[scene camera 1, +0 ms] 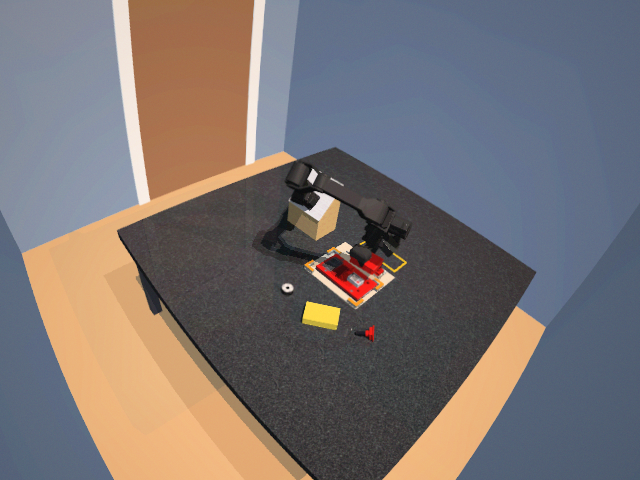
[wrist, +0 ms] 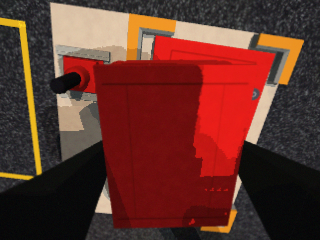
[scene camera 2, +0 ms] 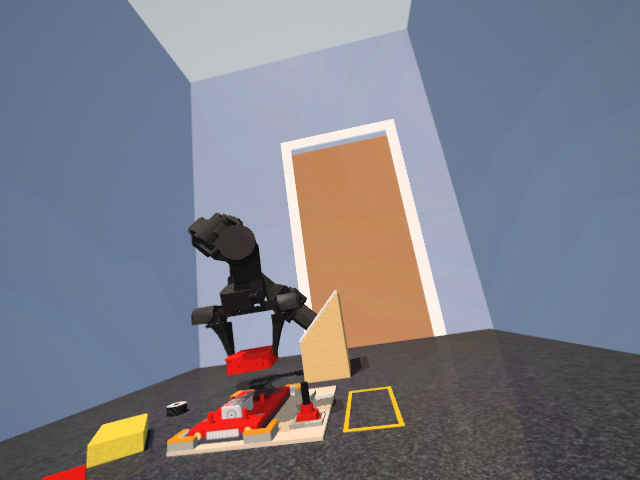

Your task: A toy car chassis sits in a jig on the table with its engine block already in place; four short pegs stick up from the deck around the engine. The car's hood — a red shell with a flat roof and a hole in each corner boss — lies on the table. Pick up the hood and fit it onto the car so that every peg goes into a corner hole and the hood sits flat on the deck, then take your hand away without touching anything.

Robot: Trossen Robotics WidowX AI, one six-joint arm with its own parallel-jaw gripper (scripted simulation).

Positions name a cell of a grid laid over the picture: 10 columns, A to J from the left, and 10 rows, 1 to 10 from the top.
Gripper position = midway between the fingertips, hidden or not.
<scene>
My gripper (scene camera 2: D8) holds a red hood (scene camera 2: E8). I also see a yellow block (scene camera 1: F7) and a cream jig (scene camera 2: E9).
The red hood also shows in the wrist view (wrist: F6). My gripper shows as well in scene camera 1 (scene camera 1: F6) and in the wrist view (wrist: F7). The cream jig also shows in scene camera 1 (scene camera 1: F6) and in the wrist view (wrist: D2). The wrist view misses the yellow block: it is out of frame.
</scene>
